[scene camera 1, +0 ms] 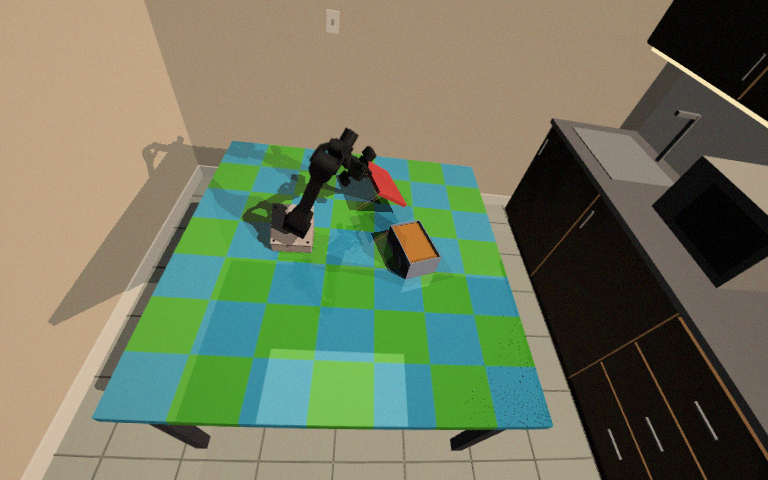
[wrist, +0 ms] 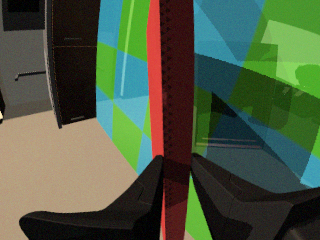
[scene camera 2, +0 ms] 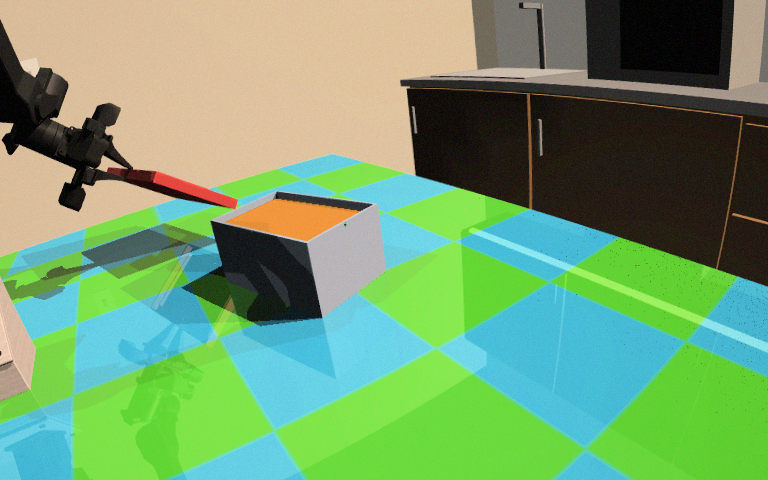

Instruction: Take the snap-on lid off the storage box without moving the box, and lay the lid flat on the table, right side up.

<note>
My gripper [scene camera 2: 130, 174] carries a red lid [scene camera 2: 158, 182]. I also see a grey storage box [scene camera 2: 311, 252].
The red lid is seen too in scene camera 1 [scene camera 1: 380, 178]. My gripper also shows in scene camera 1 [scene camera 1: 370, 175] and in the wrist view [wrist: 176, 159]. The wrist view misses the grey storage box: it is out of frame.
</note>
